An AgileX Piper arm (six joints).
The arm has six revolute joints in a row. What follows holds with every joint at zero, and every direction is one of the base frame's.
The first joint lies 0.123 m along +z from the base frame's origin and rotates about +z.
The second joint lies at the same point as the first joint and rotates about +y.
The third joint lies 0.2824 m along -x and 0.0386 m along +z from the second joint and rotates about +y.
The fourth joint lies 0.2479 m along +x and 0.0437 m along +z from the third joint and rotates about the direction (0.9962, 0, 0.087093).
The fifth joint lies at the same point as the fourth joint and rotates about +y.
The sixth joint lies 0.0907 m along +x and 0.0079 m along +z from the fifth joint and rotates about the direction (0.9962, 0, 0.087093).
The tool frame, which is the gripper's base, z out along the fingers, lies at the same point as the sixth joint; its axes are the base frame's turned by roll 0, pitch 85.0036 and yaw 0 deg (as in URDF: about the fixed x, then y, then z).
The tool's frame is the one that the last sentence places.
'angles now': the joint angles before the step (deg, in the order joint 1, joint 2, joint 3, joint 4, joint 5, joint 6). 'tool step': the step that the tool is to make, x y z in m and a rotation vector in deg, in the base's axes. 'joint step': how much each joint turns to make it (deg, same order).
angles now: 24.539, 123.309, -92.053, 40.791, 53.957, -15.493
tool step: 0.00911, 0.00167, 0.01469, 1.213, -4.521, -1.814
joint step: -0.057, -0.638, -2.043, -0.105, -2.719, 0.239
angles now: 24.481, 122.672, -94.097, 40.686, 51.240, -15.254
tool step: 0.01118, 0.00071, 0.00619, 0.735, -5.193, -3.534
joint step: 0.004, 0.020, -1.051, -0.257, -5.533, 0.419
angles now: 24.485, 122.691, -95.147, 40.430, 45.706, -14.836
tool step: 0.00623, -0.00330, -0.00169, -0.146, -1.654, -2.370
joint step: -0.386, 0.320, -0.054, -0.531, -2.692, 0.763
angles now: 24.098, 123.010, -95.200, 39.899, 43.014, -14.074
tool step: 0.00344, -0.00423, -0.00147, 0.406, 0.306, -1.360
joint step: -0.650, 0.249, -0.029, 0.424, -0.376, 0.421
